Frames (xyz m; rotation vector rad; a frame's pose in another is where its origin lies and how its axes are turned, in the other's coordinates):
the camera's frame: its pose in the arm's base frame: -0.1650 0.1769 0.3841 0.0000 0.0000 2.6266
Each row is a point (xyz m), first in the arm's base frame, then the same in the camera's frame.
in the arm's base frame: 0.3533 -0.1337 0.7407
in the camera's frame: -0.6041 0.0150 0.3566
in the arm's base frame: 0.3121 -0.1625 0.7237
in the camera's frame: -0.5824 0.0604 0.3396
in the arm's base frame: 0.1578 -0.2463 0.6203
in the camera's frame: -0.4894 0.2093 0.2362
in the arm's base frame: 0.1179 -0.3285 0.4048
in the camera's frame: -0.4951 0.3005 0.0207
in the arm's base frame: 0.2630 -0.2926 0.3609
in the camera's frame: -0.6037 0.1978 -0.0232
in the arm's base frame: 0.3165 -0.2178 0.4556
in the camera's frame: -0.6134 0.1064 0.0715
